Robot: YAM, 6 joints.
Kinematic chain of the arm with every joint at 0, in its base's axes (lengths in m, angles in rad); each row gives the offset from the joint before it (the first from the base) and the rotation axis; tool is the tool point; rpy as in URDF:
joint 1: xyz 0 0 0.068 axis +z
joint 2: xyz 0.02 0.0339 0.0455 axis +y
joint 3: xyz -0.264 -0.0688 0 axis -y
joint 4: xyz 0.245 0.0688 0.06 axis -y
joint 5: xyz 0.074 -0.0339 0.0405 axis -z
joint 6: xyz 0.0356 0 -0.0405 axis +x
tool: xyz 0 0 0 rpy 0 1.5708 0
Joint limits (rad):
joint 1: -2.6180..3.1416
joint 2: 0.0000..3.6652
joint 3: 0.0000..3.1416
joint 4: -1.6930..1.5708
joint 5: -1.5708..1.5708
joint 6: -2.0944..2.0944
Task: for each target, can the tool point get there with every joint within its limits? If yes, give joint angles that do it. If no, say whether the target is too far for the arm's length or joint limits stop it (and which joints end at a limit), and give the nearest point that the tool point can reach.
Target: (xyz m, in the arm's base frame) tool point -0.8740 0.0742 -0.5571
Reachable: no: too far | nearest point -0.5215 0.0443 -0.2540 | short by 0.466 m
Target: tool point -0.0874 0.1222 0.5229
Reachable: yes | joints -1.1581 0.2943 1.3810 0.2101 1.0595 1.3728
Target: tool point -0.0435 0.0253 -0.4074
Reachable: no: joint limits stop it (at a limit: joint 2) | nearest point -0.0728 0.0424 -0.3409 | short by 0.075 m
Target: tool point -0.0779 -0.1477 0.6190
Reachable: yes | joints 1.2681 0.6886 1.8431 0.6842 -1.0173 -0.8027
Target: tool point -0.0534 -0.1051 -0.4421
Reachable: no: joint limits stop it (at a limit: joint 2) | nearest point -0.0643 -0.1265 -0.3642 | short by 0.081 m
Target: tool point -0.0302 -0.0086 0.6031
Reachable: yes | joints -1.3551 0.8649 1.8883 -0.4634 1.0788 1.1096
